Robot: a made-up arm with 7 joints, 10 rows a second.
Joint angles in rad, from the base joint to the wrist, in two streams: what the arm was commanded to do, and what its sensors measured. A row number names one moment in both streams.
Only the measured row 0 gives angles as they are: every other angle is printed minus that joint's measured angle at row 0.
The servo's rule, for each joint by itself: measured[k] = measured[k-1] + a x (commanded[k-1-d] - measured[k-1]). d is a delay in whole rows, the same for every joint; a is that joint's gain. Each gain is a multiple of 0.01, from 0.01 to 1. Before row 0 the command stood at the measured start. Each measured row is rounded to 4 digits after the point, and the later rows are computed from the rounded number. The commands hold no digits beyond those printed.
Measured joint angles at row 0:
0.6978, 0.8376, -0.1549, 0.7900, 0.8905, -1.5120, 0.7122
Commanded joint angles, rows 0 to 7:
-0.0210, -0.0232, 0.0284, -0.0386, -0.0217, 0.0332, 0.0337
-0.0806, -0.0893, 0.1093, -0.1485, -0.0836, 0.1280, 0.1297
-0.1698, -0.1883, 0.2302, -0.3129, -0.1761, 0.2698, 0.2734
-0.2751, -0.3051, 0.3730, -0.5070, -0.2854, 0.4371, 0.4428
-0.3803, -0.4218, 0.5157, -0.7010, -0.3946, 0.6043, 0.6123
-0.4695, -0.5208, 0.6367, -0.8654, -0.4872, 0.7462, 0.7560
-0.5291, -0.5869, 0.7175, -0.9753, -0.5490, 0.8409, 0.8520
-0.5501, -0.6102, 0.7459, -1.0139, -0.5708, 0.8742, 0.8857
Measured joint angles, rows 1 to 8:
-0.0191, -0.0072, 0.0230, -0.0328, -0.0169, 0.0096, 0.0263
-0.0751, -0.0327, 0.0929, -0.1311, -0.0689, 0.0439, 0.1070
-0.1613, -0.0809, 0.2041, -0.2856, -0.1525, 0.1094, 0.2368
-0.2649, -0.1504, 0.3409, -0.4738, -0.2562, 0.2044, 0.3975
-0.3699, -0.2345, 0.4825, -0.6669, -0.3642, 0.3204, 0.5650
-0.4605, -0.3233, 0.6074, -0.8356, -0.4601, 0.4439, 0.7140
-0.5229, -0.4050, 0.6966, -0.9543, -0.5294, 0.5590, 0.8216
-0.5477, -0.4686, 0.7365, -1.0050, -0.5617, 0.6504, 0.8716
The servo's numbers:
d 0
a 0.91 0.31 0.81 0.85 0.78 0.29 0.78

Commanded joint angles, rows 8 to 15:
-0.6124, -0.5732, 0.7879, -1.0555, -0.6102, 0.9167, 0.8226
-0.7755, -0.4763, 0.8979, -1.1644, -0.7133, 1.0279, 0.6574
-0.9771, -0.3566, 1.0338, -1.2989, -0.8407, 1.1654, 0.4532
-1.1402, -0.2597, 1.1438, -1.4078, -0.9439, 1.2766, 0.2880
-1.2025, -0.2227, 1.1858, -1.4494, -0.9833, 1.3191, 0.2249
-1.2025, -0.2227, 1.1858, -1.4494, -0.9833, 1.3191, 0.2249
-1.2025, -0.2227, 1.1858, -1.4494, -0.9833, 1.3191, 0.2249
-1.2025, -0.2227, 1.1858, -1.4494, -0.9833, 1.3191, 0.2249
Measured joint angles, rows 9 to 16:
-0.6066, -0.5010, 0.7781, -1.0479, -0.5995, 0.7276, 0.8334
-0.7603, -0.4933, 0.8751, -1.1469, -0.6883, 0.8147, 0.6961
-0.9576, -0.4509, 1.0036, -1.2761, -0.8072, 0.9164, 0.5066
-1.1238, -0.3916, 1.1172, -1.3880, -0.9138, 1.0209, 0.3361
-1.1954, -0.3392, 1.1728, -1.4402, -0.9680, 1.1074, 0.2494
-1.2019, -0.3031, 1.1833, -1.4480, -0.9799, 1.1688, 0.2303
-1.2024, -0.2782, 1.1853, -1.4492, -0.9826, 1.2124, 0.2261
-1.2025, -0.2610, 1.1857, -1.4494, -0.9831, 1.2433, 0.2252

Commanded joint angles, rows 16 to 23:
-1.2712, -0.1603, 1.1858, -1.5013, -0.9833, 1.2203, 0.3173
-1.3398, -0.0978, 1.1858, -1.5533, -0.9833, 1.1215, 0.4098
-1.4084, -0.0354, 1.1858, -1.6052, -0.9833, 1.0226, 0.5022
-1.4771, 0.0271, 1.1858, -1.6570, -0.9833, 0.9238, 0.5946
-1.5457, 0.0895, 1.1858, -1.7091, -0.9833, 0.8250, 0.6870
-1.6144, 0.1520, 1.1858, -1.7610, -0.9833, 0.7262, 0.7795
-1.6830, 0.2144, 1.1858, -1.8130, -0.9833, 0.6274, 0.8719
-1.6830, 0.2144, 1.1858, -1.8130, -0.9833, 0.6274, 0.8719
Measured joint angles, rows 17 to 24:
-1.2650, -0.2298, 1.1858, -1.4935, -0.9833, 1.2366, 0.2970
-1.3331, -0.1889, 1.1858, -1.5443, -0.9833, 1.2032, 0.3850
-1.4016, -0.1413, 1.1858, -1.5961, -0.9833, 1.1508, 0.4764
-1.4703, -0.0891, 1.1858, -1.6479, -0.9833, 1.0850, 0.5686
-1.5389, -0.0337, 1.1858, -1.6999, -0.9833, 1.0096, 0.6610
-1.6076, 0.0239, 1.1858, -1.7518, -0.9833, 0.9274, 0.7534
-1.6762, 0.0830, 1.1858, -1.8038, -0.9833, 0.8404, 0.8458
-1.6824, 0.1237, 1.1858, -1.8116, -0.9833, 0.7786, 0.8662

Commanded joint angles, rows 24 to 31:
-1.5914, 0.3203, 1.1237, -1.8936, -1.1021, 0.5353, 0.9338
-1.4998, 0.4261, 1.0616, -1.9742, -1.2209, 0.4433, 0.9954
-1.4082, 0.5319, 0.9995, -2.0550, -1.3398, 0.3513, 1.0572
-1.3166, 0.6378, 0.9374, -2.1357, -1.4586, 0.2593, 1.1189
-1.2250, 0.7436, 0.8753, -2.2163, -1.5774, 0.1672, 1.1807
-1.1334, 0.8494, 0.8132, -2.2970, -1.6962, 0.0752, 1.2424
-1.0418, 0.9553, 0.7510, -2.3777, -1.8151, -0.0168, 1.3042
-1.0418, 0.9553, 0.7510, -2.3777, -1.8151, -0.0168, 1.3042
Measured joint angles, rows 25 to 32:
-1.5996, 0.1846, 1.1355, -1.8813, -1.0760, 0.7080, 0.9189
-1.5088, 0.2595, 1.0756, -1.9603, -1.1890, 0.6312, 0.9786
-1.4173, 0.3439, 1.0140, -2.0408, -1.3066, 0.5500, 1.0399
-1.3257, 0.4350, 0.9520, -2.1215, -1.4252, 0.4657, 1.1015
-1.2341, 0.5307, 0.8899, -2.2021, -1.5439, 0.3791, 1.1633
-1.1425, 0.6295, 0.8278, -2.2828, -1.6627, 0.2910, 1.2250
-1.0509, 0.7305, 0.7656, -2.3635, -1.7816, 0.2017, 1.2868
-1.0426, 0.8002, 0.7538, -2.3756, -1.8077, 0.1383, 1.3004

